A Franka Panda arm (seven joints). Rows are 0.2 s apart.
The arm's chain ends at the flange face. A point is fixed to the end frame.
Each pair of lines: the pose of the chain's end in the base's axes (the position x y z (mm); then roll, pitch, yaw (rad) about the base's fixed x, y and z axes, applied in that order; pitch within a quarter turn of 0, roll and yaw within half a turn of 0), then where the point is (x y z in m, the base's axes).
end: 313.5, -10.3, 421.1, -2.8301, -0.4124, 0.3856
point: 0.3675 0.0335 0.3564
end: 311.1, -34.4, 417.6, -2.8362, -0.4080, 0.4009
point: 0.3644 0.0097 0.3525
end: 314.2, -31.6, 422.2, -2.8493, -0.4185, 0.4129
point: 0.3681 0.0124 0.3576
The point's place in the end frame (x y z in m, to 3 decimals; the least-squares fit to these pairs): 0.035 0.007 0.088
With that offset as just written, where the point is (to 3 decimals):
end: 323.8, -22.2, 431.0, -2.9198, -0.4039, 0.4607
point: 0.378 0.019 0.364
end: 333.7, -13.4, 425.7, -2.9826, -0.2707, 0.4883
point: 0.381 0.020 0.350
